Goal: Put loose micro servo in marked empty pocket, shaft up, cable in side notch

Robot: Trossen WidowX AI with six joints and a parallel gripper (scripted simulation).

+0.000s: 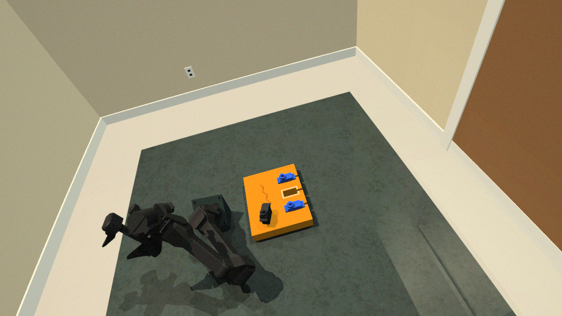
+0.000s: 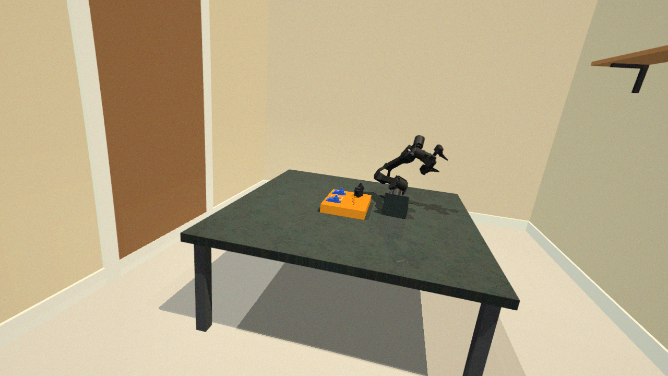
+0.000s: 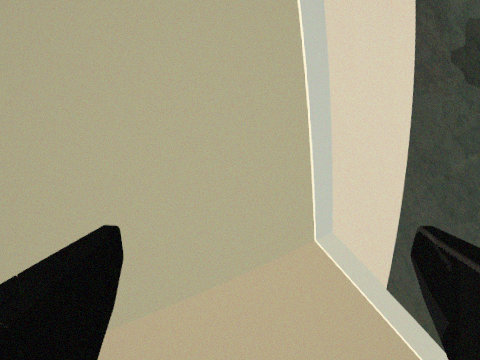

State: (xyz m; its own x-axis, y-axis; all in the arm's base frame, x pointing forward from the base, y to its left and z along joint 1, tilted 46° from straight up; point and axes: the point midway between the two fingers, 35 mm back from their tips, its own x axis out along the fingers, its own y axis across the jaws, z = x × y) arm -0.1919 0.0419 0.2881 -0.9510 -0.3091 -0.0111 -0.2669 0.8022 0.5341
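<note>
The orange deck is 470 mm ahead of my gripper tip, 250 mm below it and 190 mm to the left of it.
</note>
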